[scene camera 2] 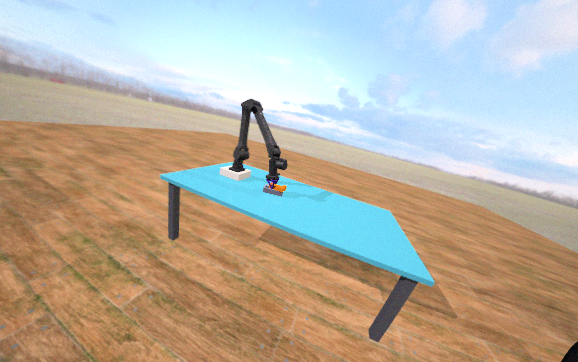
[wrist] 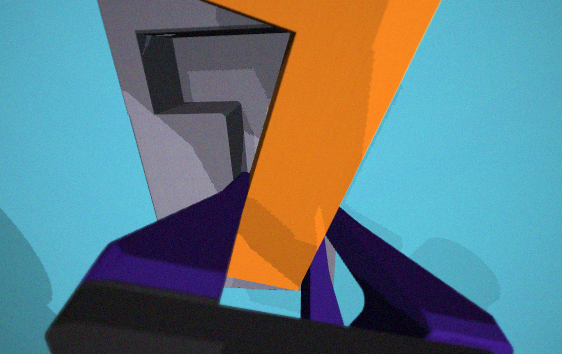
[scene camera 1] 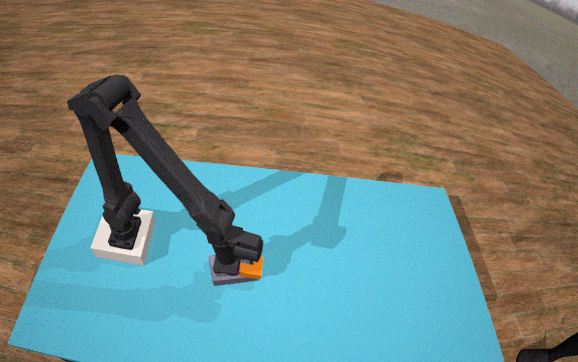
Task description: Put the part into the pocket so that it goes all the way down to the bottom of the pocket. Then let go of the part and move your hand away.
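Places are measured from the arm's base along level axes (x right, y up, z back), in metres.
Where they show: gripper, fingertip midpoint: point(scene camera 2: 272, 187) point(wrist: 278, 192) point(scene camera 1: 232, 270); arm's base, link origin: point(scene camera 2: 237, 169) point(scene camera 1: 125, 232).
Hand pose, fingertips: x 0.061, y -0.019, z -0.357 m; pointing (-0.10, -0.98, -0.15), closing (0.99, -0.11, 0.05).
Things, the pixels of their top centre, and the offset from my fingertips. Level surfaces: height alone.
- orange part, top centre: point(wrist: 255, 149) point(scene camera 1: 243, 262) point(scene camera 2: 278, 184) dy +0.036, dx -0.012, dz -0.031 m
- grey pocket block, top centre: point(wrist: 238, 176) point(scene camera 1: 233, 265) point(scene camera 2: 274, 187) dy -0.001, dx -0.019, dz -0.002 m
- blue table, surface height: dy -0.038 m
The orange part point(scene camera 1: 251, 268) point(scene camera 2: 280, 188) point(wrist: 320, 100) is an angular block with a long leg and an arm at its far end. My gripper point(scene camera 2: 272, 186) point(wrist: 278, 192) is shut on its long leg, with purple fingers on both sides. The grey pocket block point(scene camera 1: 220, 278) point(scene camera 2: 272, 192) point(wrist: 175, 160) stands on the table below the part. In the wrist view the stepped pocket shows left of the leg, its floor visible. The part is above the block, offset to the right and turned relative to the pocket outline. Its lower edges and the fingertips are partly hidden.
The arm's white base block point(scene camera 1: 120, 250) point(scene camera 2: 235, 173) stands on the blue table point(scene camera 1: 375, 280) point(scene camera 2: 340, 220), left of the pocket block in the scene views. A dark object point(scene camera 1: 547, 354) shows at the lower right corner of scene view 1, beyond the table edge.
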